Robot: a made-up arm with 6 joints.
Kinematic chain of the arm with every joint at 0, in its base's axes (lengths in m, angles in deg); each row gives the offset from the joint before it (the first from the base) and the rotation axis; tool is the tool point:
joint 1: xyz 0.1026 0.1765 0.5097 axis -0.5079 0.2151 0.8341
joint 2: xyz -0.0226 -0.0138 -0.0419 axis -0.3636 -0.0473 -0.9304
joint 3: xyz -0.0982 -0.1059 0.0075 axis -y
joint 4: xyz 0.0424 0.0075 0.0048 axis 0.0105 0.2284 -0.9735
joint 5: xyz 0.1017 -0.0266 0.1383 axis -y
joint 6: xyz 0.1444 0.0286 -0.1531 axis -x
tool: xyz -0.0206 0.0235 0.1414
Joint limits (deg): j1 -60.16..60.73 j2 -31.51..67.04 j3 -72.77..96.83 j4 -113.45..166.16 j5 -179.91..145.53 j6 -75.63..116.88
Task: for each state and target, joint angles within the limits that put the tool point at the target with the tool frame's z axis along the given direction. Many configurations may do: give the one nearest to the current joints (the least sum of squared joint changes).
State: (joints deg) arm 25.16 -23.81 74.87 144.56 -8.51 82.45
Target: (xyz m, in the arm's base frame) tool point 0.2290 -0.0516 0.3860 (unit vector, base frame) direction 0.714 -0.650 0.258
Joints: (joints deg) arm 4.35 -29.20 90.38 153.35 -18.65 80.77
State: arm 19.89 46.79 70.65 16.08 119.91 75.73
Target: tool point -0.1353 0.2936 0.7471 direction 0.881 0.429 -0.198
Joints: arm -28.08 17.81 57.03 25.57 145.53 49.01
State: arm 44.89 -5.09 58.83 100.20 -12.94 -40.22
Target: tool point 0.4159 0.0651 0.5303 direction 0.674 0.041 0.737
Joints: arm 60.49 -31.51 10.03 77.12 -23.32 -21.85
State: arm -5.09 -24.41 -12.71 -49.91 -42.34 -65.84
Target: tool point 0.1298 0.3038 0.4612 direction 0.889 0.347 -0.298
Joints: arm 0.74 -30.31 -48.27 -86.01 0.84 -71.12
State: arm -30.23 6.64 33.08 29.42 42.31 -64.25
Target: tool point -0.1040 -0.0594 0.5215 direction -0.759 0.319 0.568
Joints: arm -60.16 16.25 -4.78 22.92 48.79 -34.35
